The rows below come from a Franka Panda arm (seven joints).
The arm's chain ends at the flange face. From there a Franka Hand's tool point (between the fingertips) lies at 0.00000 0.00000 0.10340 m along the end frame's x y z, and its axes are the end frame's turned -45 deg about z.
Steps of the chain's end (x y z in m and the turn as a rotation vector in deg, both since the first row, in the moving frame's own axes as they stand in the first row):
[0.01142, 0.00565, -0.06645, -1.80, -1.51, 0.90]
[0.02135, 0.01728, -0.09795, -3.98, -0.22, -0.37]
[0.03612, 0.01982, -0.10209, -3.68, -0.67, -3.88]
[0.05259, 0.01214, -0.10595, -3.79, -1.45, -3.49]
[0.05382, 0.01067, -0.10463, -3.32, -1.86, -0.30]
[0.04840, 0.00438, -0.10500, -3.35, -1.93, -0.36]
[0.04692, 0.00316, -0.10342, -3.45, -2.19, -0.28]
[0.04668, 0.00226, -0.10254, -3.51, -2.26, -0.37]
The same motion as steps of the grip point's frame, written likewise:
[-0.00015, 0.01241, -0.06654, -0.21, -2.34, 0.90]
[-0.00246, 0.03213, -0.09820, -2.66, -2.97, -0.37]
[0.00611, 0.04358, -0.10231, -2.13, -3.08, -3.88]
[0.02202, 0.04896, -0.10621, -1.65, -3.71, -3.49]
[0.02391, 0.04748, -0.10486, -1.03, -3.66, -0.30]
[0.02440, 0.03915, -0.10524, -1.00, -3.73, -0.36]
[0.02376, 0.03704, -0.10368, -0.89, -3.99, -0.28]
[0.02406, 0.03622, -0.10281, -0.88, -4.08, -0.37]

